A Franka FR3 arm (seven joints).
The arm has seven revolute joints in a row. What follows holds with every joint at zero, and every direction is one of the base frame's.
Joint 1 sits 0.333 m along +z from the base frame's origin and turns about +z.
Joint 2 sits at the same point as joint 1 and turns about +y.
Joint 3 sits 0.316 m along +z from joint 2 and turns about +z.
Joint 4 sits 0.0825 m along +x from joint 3 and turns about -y.
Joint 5 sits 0.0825 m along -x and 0.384 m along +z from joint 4 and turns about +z.
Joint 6 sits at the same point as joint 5 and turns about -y.
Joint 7 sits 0.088 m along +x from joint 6 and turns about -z.
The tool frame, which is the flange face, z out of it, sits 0.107 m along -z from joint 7; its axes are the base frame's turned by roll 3.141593, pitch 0 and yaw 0 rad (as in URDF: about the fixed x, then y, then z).
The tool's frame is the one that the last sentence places.
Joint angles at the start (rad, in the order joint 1, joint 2, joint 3, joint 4, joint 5, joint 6, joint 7):
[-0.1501, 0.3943, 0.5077, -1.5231, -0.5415, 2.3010, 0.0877]
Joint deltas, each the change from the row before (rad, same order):
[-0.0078, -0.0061, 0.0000, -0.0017, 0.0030, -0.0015, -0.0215]
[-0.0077, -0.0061, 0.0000, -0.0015, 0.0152, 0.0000, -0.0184]
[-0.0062, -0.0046, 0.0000, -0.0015, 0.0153, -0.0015, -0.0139]
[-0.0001, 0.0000, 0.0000, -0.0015, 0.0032, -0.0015, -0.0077]
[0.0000, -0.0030, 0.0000, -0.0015, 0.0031, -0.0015, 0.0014]
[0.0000, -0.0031, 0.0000, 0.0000, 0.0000, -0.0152, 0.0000]
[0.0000, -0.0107, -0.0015, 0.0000, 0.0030, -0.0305, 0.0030]
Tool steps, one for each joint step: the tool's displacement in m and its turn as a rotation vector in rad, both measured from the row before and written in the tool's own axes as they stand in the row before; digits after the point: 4 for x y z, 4 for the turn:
[-0.0011, 0.0053, -0.0021, -0.0042, -0.0005, -0.0134]
[-0.0010, 0.0050, -0.0023, 0.0050, 0.0006, -0.0022]
[-0.0011, 0.0038, -0.0014, 0.0065, -0.0014, 0.0010]
[-0.0006, -0.0004, 0.0007, 0.0027, -0.0029, -0.0060]
[-0.0002, -0.0002, -0.0012, 0.0009, -0.0005, 0.0029]
[-0.0012, 0.0003, -0.0007, -0.0023, -0.0127, 0.0000]
[-0.0022, 0.0017, -0.0039, -0.0060, -0.0227, 0.0059]

